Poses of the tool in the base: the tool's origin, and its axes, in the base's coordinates. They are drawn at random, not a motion.
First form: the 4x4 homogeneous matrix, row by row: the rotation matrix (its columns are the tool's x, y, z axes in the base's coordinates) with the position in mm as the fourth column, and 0 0 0 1 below. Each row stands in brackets.
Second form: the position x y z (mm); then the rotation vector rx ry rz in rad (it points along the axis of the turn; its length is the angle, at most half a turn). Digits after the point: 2 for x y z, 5 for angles. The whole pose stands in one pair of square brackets.
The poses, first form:
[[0.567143, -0.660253, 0.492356, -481.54], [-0.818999, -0.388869, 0.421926, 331.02], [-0.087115, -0.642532, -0.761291, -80.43], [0, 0, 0, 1]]
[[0.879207, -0.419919, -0.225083, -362.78], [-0.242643, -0.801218, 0.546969, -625.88], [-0.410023, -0.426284, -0.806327, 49.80], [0, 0, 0, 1]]
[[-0.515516, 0.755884, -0.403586, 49.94], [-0.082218, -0.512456, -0.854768, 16.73], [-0.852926, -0.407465, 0.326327, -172.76], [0, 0, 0, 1]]
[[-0.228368, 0.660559, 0.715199, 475.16], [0.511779, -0.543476, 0.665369, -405.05], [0.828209, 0.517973, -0.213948, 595.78], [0, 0, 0, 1]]
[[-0.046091, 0.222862, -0.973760, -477.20], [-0.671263, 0.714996, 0.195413, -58.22], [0.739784, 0.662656, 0.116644, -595.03], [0, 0, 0, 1]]
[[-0.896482, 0.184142, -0.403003, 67.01], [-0.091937, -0.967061, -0.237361, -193.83], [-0.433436, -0.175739, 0.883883, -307.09], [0, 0, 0, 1]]
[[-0.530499, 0.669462, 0.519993, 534.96], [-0.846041, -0.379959, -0.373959, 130.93], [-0.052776, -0.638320, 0.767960, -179.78], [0, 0, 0, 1]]
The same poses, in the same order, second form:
[-481.54, 331.02, -80.43, -2.16326, 1.17764, -0.32261]
[-362.78, -625.88, 49.80, -2.52817, 0.48041, 0.46050]
[49.94, 16.73, -172.76, 1.10169, 1.10671, -2.06422]
[475.16, -405.05, 595.78, -1.87195, -1.43524, -1.88953]
[-477.20, -58.22, -595.03, 0.39434, -1.44620, -0.75462]
[67.01, -193.83, -307.09, 0.64953, 0.32079, -2.91004]
[534.96, 130.93, -179.78, -0.35088, 0.76023, -2.01152]

